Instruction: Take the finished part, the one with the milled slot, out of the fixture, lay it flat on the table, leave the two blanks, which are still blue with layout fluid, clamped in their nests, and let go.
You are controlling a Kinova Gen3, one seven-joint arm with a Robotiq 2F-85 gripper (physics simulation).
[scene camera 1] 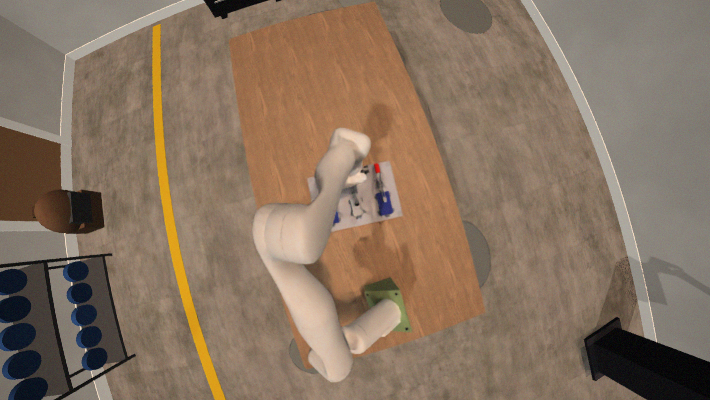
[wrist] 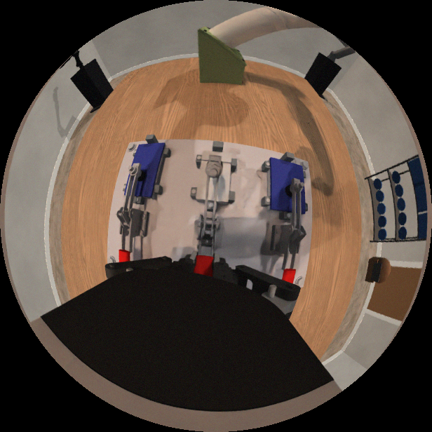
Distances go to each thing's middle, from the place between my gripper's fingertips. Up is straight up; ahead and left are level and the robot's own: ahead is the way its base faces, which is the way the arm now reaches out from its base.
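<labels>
Fixture plate (scene camera 1: 367, 190): 4 cm below my hand, 6 cm behind it and 1 cm to the left of it. Finished part (wrist: 223, 184): 1 cm below my hand, 11 cm behind it, 1 cm to the left of it.
</labels>
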